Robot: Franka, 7 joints.
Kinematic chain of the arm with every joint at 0, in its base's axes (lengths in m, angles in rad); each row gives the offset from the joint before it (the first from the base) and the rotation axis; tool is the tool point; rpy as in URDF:
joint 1: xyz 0 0 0.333 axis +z
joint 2: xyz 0 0 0 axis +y
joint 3: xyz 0 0 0.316 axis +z
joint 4: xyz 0.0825 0 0 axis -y
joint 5: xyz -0.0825 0 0.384 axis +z
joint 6: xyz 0 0 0 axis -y
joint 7: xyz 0.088 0 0 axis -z
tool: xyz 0 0 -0.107 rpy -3.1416 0 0
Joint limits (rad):
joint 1: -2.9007..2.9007
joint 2: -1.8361..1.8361
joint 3: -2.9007..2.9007
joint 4: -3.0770..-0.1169
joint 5: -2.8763..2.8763
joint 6: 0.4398..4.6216
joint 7: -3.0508..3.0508
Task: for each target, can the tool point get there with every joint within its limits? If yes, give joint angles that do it. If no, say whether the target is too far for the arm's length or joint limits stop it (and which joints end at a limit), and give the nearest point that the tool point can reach.
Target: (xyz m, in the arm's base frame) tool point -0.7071 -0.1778 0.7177
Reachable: yes | joints -0.2606 -1.0565 -1.2730 -0.7987 -2.0309 1.7162 -1.8374
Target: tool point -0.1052 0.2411 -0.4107
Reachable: no: joint limits stop it (at a limit: joint 2) | nearest point -0.1059 0.2427 -0.3604 | short by 0.050 m
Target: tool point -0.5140 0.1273 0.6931
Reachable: yes | joints -1.6083 -0.8707 -0.9765 -1.7985 1.4012 3.5220 1.5348
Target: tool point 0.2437 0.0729 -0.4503
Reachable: no: joint limits stop it (at a limit: joint 2) | nearest point 0.2477 0.0741 -0.3602 | short by 0.090 m
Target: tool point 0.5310 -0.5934 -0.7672
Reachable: no: too far | nearest point 0.3590 -0.4011 -0.2956 | short by 0.538 m
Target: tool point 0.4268 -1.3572 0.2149
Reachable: no: too far | nearest point 0.2565 -0.8156 0.2620 | short by 0.570 m
